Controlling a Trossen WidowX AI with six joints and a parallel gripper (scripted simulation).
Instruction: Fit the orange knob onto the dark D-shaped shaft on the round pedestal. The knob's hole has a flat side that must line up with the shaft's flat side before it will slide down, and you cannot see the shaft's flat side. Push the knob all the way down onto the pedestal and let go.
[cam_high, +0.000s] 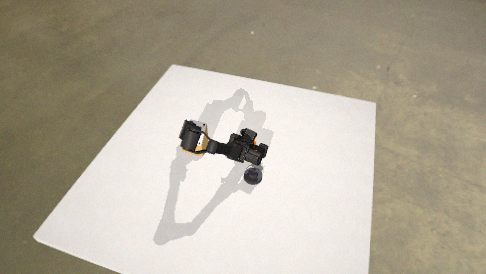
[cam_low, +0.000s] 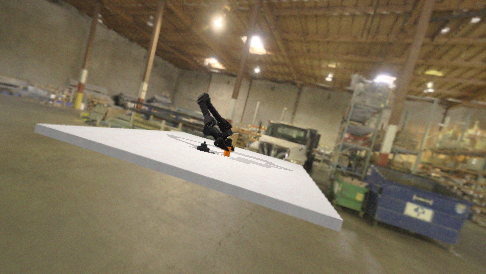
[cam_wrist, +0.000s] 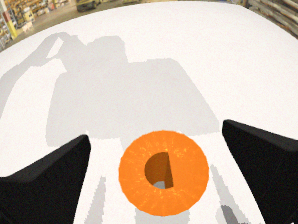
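The orange knob is 30 mm to the right of my gripper tip and 10 mm below it. From my gripper tip the other things lie so: round pedestal: 60 mm ahead, 180 mm to the right, 10 mm below.
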